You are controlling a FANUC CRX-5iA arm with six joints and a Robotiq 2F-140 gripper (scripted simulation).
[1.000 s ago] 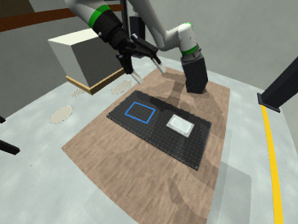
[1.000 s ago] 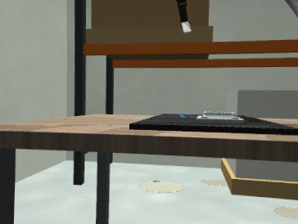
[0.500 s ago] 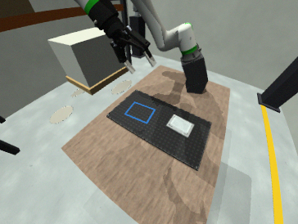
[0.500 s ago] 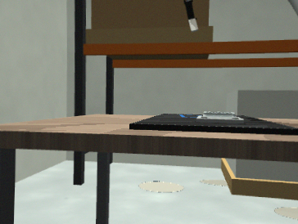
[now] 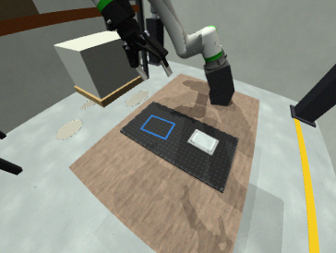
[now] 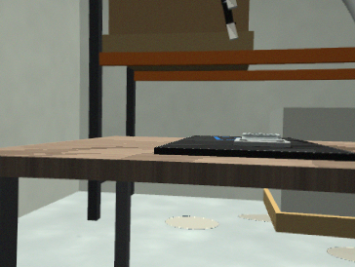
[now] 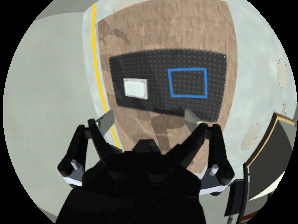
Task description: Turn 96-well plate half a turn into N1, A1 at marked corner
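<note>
My gripper is now 80 mm past the white 96-well plate, 280 mm to the right of it and 360 mm above it. From my hand the other things lie so: grey plate nest N1: 80 mm behind, 280 mm to the left, 370 mm below.
</note>
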